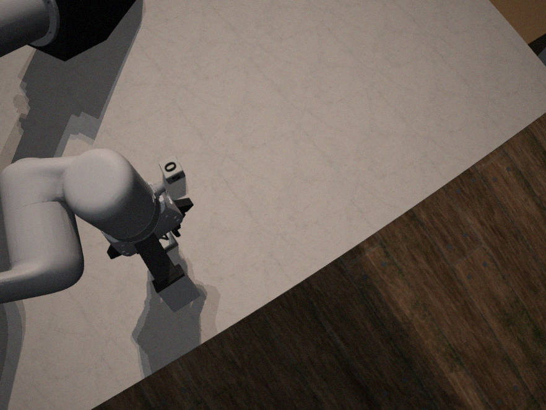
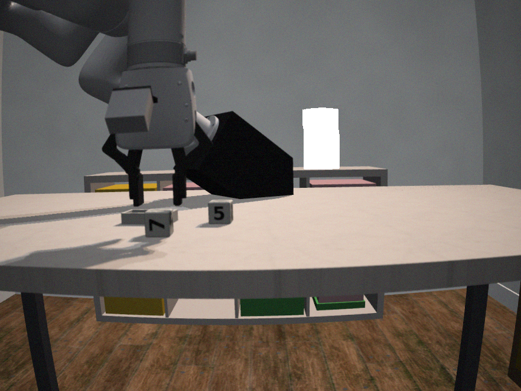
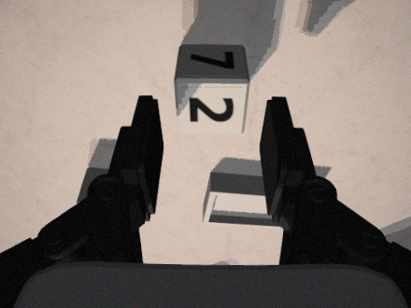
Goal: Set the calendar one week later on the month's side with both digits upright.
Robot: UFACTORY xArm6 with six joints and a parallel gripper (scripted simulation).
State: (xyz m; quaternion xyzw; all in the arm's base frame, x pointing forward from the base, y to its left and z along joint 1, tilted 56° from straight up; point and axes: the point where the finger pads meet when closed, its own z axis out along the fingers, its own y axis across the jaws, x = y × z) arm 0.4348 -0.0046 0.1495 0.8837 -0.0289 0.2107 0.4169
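The white cube lies 4 cm below my hand. Round my hand: grey tray 11 cm behind, 5 cm below, 1 cm to the right.
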